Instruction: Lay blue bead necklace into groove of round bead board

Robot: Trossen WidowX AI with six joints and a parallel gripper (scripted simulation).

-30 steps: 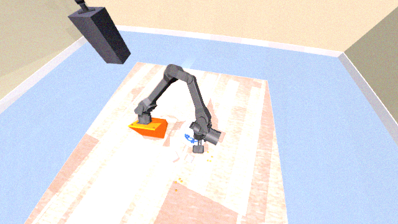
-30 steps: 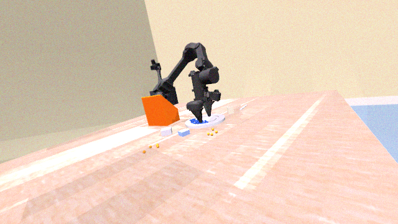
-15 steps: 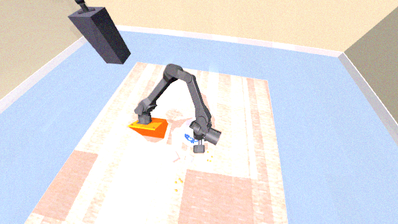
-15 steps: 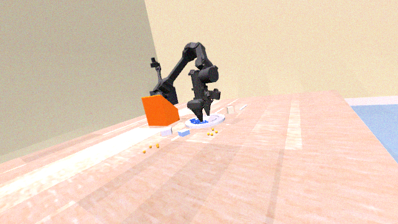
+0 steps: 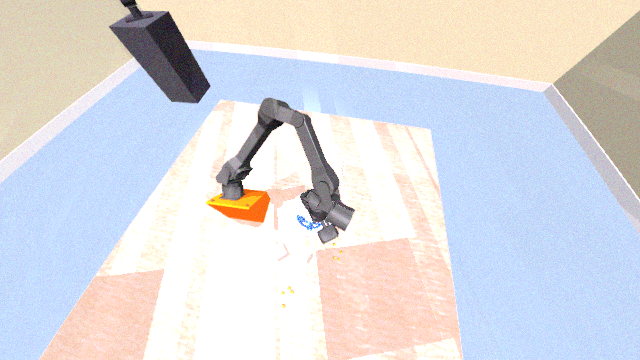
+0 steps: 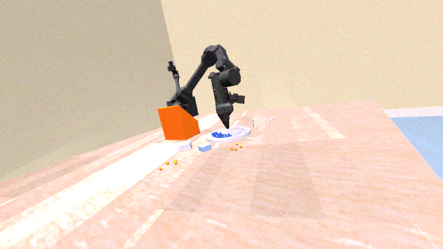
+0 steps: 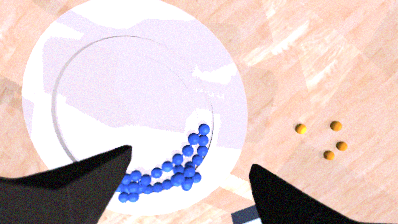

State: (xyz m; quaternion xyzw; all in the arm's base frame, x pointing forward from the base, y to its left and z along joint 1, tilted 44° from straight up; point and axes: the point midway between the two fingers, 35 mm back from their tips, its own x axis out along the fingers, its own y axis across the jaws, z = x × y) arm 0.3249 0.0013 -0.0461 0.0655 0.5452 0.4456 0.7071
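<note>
My gripper tip is 50 mm to the right of the round white bead board, 40 mm above it and 30 mm past it. From my gripper tip the other things lie so: white block: 130 mm behind, 120 mm to the right, 40 mm below; then light blue cube: 120 mm to the right, 40 mm below, 30 mm behind; then beige cube: 180 mm to the left, 60 mm ahead, 30 mm below.
</note>
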